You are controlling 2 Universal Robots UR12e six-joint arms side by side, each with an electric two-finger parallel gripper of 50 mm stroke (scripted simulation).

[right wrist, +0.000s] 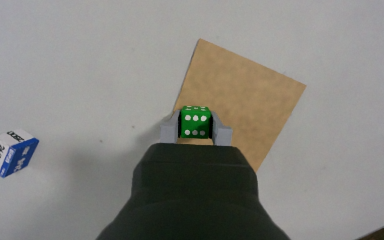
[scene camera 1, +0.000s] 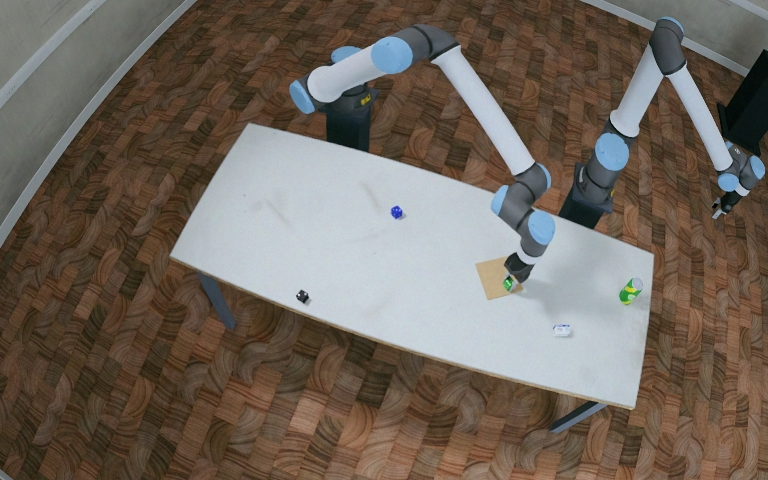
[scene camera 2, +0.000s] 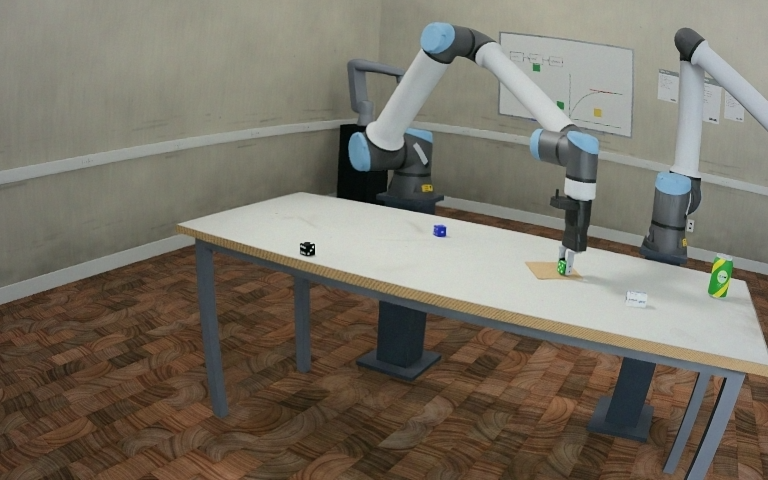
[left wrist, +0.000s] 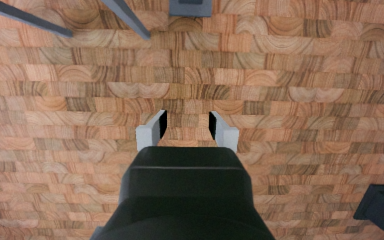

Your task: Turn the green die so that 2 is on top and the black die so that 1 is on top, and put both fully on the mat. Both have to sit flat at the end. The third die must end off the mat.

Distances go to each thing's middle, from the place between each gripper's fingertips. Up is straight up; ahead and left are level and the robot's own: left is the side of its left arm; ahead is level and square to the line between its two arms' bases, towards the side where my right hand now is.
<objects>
The tan mat (scene camera 1: 492, 273) lies 20 mm behind my right hand (scene camera 2: 564, 272), 40 mm to the right of it and 30 mm below it.
My left hand is 92 cm to the left of the tan mat, 59 cm short of it and 18 cm above it.
</objects>
